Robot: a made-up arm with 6 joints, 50 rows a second.
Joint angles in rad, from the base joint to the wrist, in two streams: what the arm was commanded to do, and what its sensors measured. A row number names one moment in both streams.
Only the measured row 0 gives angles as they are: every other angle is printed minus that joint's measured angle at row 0.
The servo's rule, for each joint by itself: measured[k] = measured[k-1] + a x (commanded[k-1-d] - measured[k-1]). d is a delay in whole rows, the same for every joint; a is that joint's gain. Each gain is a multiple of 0.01, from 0.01 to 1. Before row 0 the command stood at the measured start. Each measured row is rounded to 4 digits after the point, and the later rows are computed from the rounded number. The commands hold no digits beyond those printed.
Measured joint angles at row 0: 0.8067, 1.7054, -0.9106, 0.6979, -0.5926, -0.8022
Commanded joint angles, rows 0 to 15: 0.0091, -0.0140, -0.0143, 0.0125, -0.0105, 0.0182; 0.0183, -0.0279, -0.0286, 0.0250, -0.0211, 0.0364; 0.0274, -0.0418, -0.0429, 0.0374, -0.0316, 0.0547; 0.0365, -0.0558, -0.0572, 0.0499, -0.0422, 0.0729; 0.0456, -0.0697, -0.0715, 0.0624, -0.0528, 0.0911; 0.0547, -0.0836, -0.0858, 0.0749, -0.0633, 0.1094; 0.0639, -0.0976, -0.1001, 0.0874, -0.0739, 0.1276; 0.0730, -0.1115, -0.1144, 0.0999, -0.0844, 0.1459; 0.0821, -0.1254, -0.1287, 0.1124, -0.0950, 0.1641; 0.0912, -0.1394, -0.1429, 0.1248, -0.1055, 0.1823; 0.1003, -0.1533, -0.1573, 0.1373, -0.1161, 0.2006; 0.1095, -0.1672, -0.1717, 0.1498, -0.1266, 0.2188; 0.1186, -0.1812, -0.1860, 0.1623, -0.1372, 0.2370; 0.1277, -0.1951, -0.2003, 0.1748, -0.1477, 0.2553; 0.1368, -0.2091, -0.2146, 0.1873, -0.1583, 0.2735; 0.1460, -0.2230, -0.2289, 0.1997, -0.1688, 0.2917
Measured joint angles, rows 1 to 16: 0.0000, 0.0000, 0.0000, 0.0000, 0.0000, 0.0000; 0.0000, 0.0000, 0.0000, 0.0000, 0.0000, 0.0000; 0.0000, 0.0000, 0.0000, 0.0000, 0.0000, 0.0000; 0.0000, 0.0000, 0.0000, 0.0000, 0.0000, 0.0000; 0.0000, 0.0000, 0.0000, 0.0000, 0.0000, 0.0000; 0.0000, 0.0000, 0.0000, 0.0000, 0.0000, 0.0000; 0.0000, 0.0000, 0.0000, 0.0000, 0.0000, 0.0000; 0.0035, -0.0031, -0.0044, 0.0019, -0.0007, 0.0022; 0.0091, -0.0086, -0.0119, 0.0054, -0.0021, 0.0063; 0.0161, -0.0159, -0.0215, 0.0102, -0.0042, 0.0121; 0.0239, -0.0247, -0.0326, 0.0162, -0.0069, 0.0194; 0.0321, -0.0346, -0.0447, 0.0231, -0.0101, 0.0280; 0.0407, -0.0454, -0.0574, 0.0309, -0.0138, 0.0378; 0.0495, -0.0569, -0.0706, 0.0394, -0.0180, 0.0486; 0.0584, -0.0689, -0.0842, 0.0485, -0.0226, 0.0603; 0.0674, -0.0813, -0.0980, 0.0581, -0.0277, 0.0728
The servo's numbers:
d 7
a 0.38 0.22 0.31 0.15 0.07 0.12

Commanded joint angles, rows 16 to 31: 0.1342, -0.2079, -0.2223, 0.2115, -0.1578, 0.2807; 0.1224, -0.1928, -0.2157, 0.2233, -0.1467, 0.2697; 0.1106, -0.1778, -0.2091, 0.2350, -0.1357, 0.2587; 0.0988, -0.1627, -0.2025, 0.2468, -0.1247, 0.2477; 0.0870, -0.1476, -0.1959, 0.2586, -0.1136, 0.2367; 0.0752, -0.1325, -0.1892, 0.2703, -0.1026, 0.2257; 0.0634, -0.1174, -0.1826, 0.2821, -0.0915, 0.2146; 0.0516, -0.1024, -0.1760, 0.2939, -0.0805, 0.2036; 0.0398, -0.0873, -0.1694, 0.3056, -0.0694, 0.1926; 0.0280, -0.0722, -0.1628, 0.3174, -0.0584, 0.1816; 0.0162, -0.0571, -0.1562, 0.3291, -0.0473, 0.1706; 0.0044, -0.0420, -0.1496, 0.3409, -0.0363, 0.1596; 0.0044, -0.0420, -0.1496, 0.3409, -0.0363, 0.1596; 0.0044, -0.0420, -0.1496, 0.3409, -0.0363, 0.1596; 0.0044, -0.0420, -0.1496, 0.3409, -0.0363, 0.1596; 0.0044, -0.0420, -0.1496, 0.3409, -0.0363, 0.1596
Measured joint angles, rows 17 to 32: 0.0764, -0.0941, -0.1119, 0.0681, -0.0331, 0.0859; 0.0855, -0.1071, -0.1260, 0.0785, -0.0389, 0.0997; 0.0946, -0.1203, -0.1402, 0.0892, -0.0450, 0.1140; 0.1037, -0.1337, -0.1544, 0.1002, -0.0515, 0.1288; 0.1128, -0.1472, -0.1686, 0.1114, -0.0582, 0.1440; 0.1219, -0.1608, -0.1829, 0.1228, -0.0652, 0.1595; 0.1311, -0.1745, -0.1972, 0.1343, -0.0725, 0.1754; 0.1323, -0.1818, -0.2050, 0.1459, -0.0785, 0.1880; 0.1285, -0.1842, -0.2083, 0.1575, -0.0833, 0.1978; 0.1217, -0.1828, -0.2085, 0.1691, -0.0870, 0.2051; 0.1130, -0.1784, -0.2066, 0.1808, -0.0896, 0.2102; 0.1031, -0.1716, -0.2033, 0.1925, -0.0913, 0.2134; 0.0925, -0.1630, -0.1989, 0.2042, -0.0921, 0.2149; 0.0814, -0.1530, -0.1938, 0.2159, -0.0921, 0.2149; 0.0701, -0.1419, -0.1883, 0.2276, -0.0913, 0.2135; 0.0586, -0.1299, -0.1824, 0.2393, -0.0898, 0.2110
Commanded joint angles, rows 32 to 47: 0.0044, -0.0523, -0.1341, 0.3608, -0.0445, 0.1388; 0.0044, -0.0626, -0.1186, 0.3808, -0.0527, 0.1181; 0.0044, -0.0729, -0.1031, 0.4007, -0.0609, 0.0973; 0.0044, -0.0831, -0.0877, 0.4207, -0.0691, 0.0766; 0.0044, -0.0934, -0.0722, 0.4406, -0.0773, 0.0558; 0.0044, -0.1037, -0.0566, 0.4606, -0.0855, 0.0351; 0.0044, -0.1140, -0.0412, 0.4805, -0.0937, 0.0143; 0.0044, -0.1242, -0.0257, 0.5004, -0.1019, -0.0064; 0.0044, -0.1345, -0.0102, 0.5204, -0.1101, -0.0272; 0.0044, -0.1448, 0.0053, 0.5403, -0.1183, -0.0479; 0.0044, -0.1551, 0.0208, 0.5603, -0.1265, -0.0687; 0.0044, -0.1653, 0.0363, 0.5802, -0.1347, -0.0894; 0.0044, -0.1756, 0.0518, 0.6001, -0.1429, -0.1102; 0.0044, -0.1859, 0.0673, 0.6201, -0.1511, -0.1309; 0.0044, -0.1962, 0.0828, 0.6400, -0.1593, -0.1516; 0.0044, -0.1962, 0.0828, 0.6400, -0.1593, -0.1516
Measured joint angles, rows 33 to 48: 0.0470, -0.1172, -0.1763, 0.2510, -0.0876, 0.2075; 0.0353, -0.1040, -0.1701, 0.2627, -0.0848, 0.2031; 0.0236, -0.0904, -0.1637, 0.2744, -0.0814, 0.1979; 0.0163, -0.0798, -0.1593, 0.2844, -0.0782, 0.1933; 0.0118, -0.0715, -0.1563, 0.2929, -0.0753, 0.1893; 0.0090, -0.0650, -0.1542, 0.3001, -0.0726, 0.1857; 0.0073, -0.0599, -0.1528, 0.3062, -0.0701, 0.1826; 0.0062, -0.0582, -0.1470, 0.3144, -0.0683, 0.1773; 0.0055, -0.0592, -0.1382, 0.3244, -0.0672, 0.1702; 0.0051, -0.0622, -0.1273, 0.3358, -0.0668, 0.1615; 0.0048, -0.0668, -0.1150, 0.3485, -0.0670, 0.1513; 0.0046, -0.0727, -0.1017, 0.3623, -0.0677, 0.1398; 0.0045, -0.0795, -0.0877, 0.3770, -0.0689, 0.1272; 0.0045, -0.0871, -0.0733, 0.3925, -0.0706, 0.1137; 0.0045, -0.0953, -0.0585, 0.4087, -0.0728, 0.0993; 0.0045, -0.1039, -0.0435, 0.4255, -0.0754, 0.0841
